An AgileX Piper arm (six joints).
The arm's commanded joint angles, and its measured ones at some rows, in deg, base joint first. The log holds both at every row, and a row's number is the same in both.
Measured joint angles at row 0: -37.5, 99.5, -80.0, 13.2, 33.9, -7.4
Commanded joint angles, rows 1 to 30: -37.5, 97.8, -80.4, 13.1, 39.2, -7.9; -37.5, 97.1, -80.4, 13.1, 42.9, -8.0; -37.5, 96.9, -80.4, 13.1, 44.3, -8.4; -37.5, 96.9, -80.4, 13.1, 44.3, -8.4; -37.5, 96.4, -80.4, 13.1, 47.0, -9.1; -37.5, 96.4, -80.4, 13.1, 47.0, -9.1; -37.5, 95.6, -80.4, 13.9, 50.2, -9.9; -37.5, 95.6, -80.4, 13.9, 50.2, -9.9; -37.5, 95.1, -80.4, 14.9, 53.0, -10.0; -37.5, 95.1, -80.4, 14.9, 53.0, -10.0; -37.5, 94.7, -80.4, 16.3, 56.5, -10.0; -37.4, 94.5, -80.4, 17.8, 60.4, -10.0; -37.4, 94.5, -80.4, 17.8, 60.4, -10.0; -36.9, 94.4, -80.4, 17.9, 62.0, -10.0; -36.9, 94.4, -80.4, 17.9, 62.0, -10.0; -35.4, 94.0, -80.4, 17.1, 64.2, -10.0; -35.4, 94.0, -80.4, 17.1, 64.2, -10.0; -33.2, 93.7, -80.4, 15.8, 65.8, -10.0; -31.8, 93.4, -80.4, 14.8, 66.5, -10.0; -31.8, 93.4, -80.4, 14.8, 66.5, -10.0; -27.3, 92.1, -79.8, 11.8, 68.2, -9.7; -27.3, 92.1, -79.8, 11.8, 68.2, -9.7; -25.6, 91.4, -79.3, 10.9, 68.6, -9.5; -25.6, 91.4, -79.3, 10.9, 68.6, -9.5; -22.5, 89.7, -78.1, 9.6, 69.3, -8.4; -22.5, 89.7, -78.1, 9.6, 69.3, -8.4; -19.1, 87.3, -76.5, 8.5, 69.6, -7.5; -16.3, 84.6, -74.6, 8.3, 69.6, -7.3; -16.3, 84.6, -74.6, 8.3, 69.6, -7.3; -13.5, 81.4, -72.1, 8.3, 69.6, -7.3
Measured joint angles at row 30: -16.8, 85.5, -75.1, 9.0, 68.6, -7.6
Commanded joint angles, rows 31 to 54: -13.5, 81.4, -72.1, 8.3, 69.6, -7.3; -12.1, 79.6, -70.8, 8.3, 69.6, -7.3; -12.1, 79.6, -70.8, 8.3, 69.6, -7.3; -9.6, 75.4, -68.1, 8.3, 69.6, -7.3; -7.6, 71.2, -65.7, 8.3, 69.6, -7.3; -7.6, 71.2, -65.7, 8.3, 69.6, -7.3; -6.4, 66.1, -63.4, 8.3, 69.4, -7.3; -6.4, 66.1, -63.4, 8.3, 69.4, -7.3; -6.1, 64.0, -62.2, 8.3, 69.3, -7.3; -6.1, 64.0, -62.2, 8.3, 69.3, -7.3; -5.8, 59.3, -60.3, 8.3, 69.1, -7.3; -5.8, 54.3, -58.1, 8.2, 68.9, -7.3; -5.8, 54.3, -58.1, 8.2, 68.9, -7.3; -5.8, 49.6, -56.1, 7.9, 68.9, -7.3; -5.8, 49.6, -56.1, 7.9, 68.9, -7.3; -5.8, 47.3, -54.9, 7.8, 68.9, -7.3; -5.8, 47.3, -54.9, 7.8, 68.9, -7.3; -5.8, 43.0, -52.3, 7.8, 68.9, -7.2; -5.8, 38.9, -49.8, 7.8, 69.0, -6.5; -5.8, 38.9, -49.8, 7.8, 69.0, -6.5; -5.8, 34.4, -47.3, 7.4, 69.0, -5.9; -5.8, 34.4, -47.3, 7.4, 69.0, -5.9; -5.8, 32.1, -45.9, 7.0, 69.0, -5.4; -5.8, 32.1, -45.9, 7.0, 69.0, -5.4
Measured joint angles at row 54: -6.0, 35.4, -48.0, 8.1, 69.3, -6.1
